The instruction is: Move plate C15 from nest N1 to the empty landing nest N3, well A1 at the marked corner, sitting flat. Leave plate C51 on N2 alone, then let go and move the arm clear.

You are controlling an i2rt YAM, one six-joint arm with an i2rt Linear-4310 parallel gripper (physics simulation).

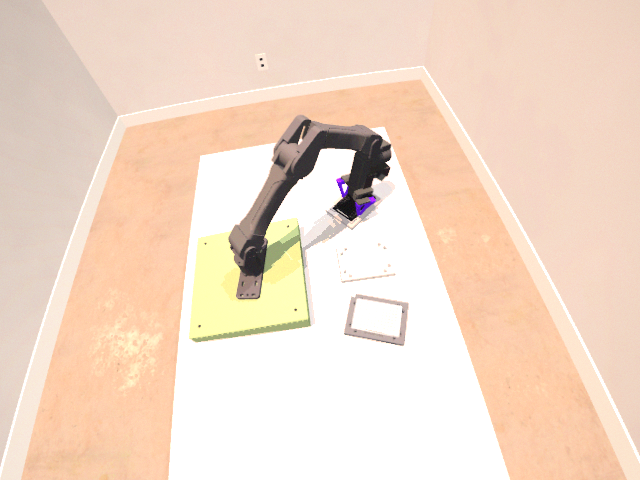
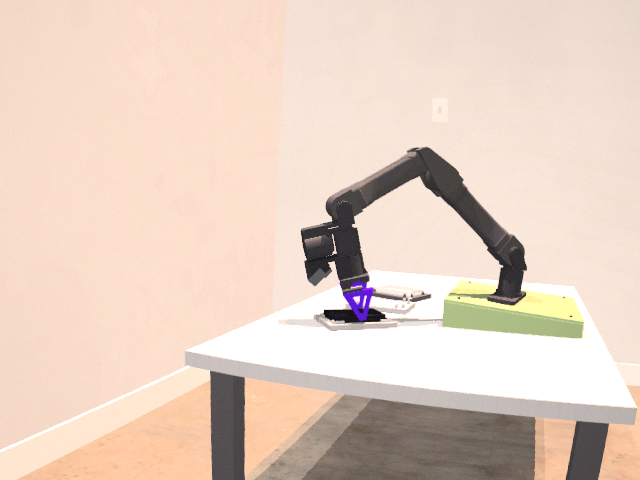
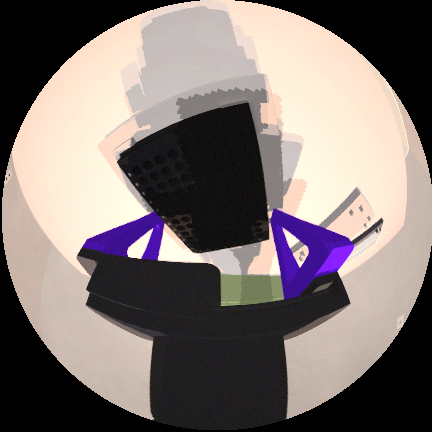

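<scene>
The black well plate C15 (image 1: 345, 208) (image 2: 338, 313) (image 3: 209, 173) lies on nest N1 (image 1: 356, 225) (image 2: 335, 325) at the far side of the table. My gripper (image 1: 352, 202) (image 2: 360, 309) (image 3: 217, 214) is open and lowered over the plate's near end, with one purple finger on each side of it. The fingers stand apart from the plate's edges. The empty white nest N3 (image 1: 364, 262) (image 2: 399, 308) with small pegs lies in the middle. A white plate C51 (image 1: 377, 316) sits in the grey-framed nest N2 (image 1: 353, 316) (image 2: 408, 295).
The arm stands on a green base block (image 1: 248, 310) (image 2: 511, 317) (image 3: 250, 287) on the white table (image 1: 320, 413) (image 2: 413, 371). The three nests lie in a row to the right of the block.
</scene>
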